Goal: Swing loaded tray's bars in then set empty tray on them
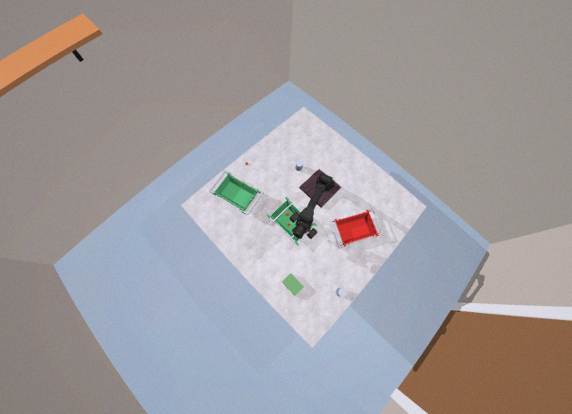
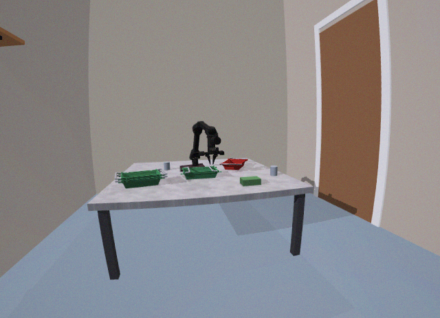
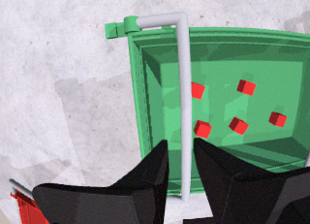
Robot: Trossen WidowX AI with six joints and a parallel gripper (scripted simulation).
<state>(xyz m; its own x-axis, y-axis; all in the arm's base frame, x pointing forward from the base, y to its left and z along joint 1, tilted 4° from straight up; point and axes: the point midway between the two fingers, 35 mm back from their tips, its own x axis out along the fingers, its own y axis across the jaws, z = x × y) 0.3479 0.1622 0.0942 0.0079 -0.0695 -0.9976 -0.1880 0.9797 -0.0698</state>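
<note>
Right now my gripper tip is 320 mm past the red tray, 200 mm to the right of it and 50 mm above it. The rest, counted from my gripper tip: green block: 250 mm ahead, 250 mm to the left, 70 mm below.
</note>
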